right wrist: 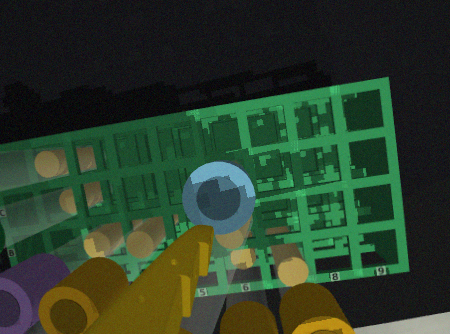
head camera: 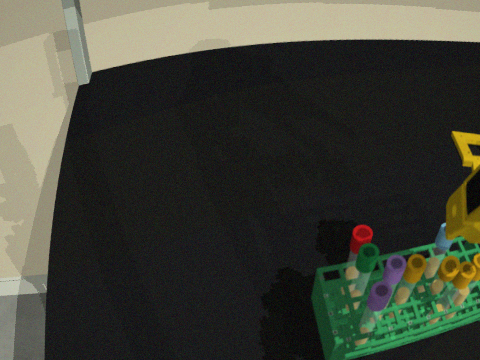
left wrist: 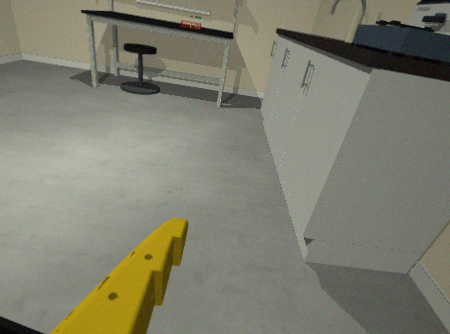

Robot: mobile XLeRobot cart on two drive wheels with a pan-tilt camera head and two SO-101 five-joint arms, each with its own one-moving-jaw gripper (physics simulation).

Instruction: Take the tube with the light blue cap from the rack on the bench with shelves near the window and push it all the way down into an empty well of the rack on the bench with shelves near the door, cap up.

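Places are measured from the left arm's base along level axes (x back, y right, z up), in millimetres.
Pixels of known places: left hand, its tool point: [left wrist: 185, 237]; right hand, its tool point: [right wrist: 211, 244] [head camera: 451, 235].
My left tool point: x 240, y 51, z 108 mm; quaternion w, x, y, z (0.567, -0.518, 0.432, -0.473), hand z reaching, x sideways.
Behind a point stands the place of what it marks.
The tube with the light blue cap [head camera: 443, 237] @[y 330, x -283, z 102 mm] [right wrist: 218, 197] @[y 337, x -290, z 106 mm] stands cap up in the green rack [head camera: 322, 320] @[y 219, x -255, z 15 mm] [right wrist: 395, 175] @[y 412, x -288, z 44 mm] on the black bench top [head camera: 175, 175] @[y 43, x -496, z -13 mm]. My right gripper [head camera: 452, 235] [right wrist: 207, 231] is open and empty above the rack. Its one visible notched jaw has its tip at the lower left edge of the blue cap in the right wrist view; whether they touch is unclear. The other jaw is out of that view. My left gripper [left wrist: 182, 222] is open, with one notched jaw in view above the floor. A small red rack [left wrist: 191, 25] @[y 1070, x 3029, z 17 mm] stands on a far bench [left wrist: 125, 19] @[y 1685, x 2818, z -29 mm].
Tubes with red [head camera: 362, 239] @[y 245, x -285, z 105 mm], green [head camera: 368, 257] @[y 248, x -265, z 106 mm], purple [head camera: 395, 270] @[y 271, x -248, z 106 mm] and orange caps [head camera: 414, 268] @[y 290, x -249, z 105 mm] stand in the green rack around the blue-capped one. A post [head camera: 77, 45] @[y -189, x -768, z 80 mm] rises at the bench's far left corner. A stool [left wrist: 140, 49] @[y 1592, x 2940, z -298 mm] and a white cabinet [left wrist: 320, 110] @[y -158, x 1377, z -133 mm] stand across the room.
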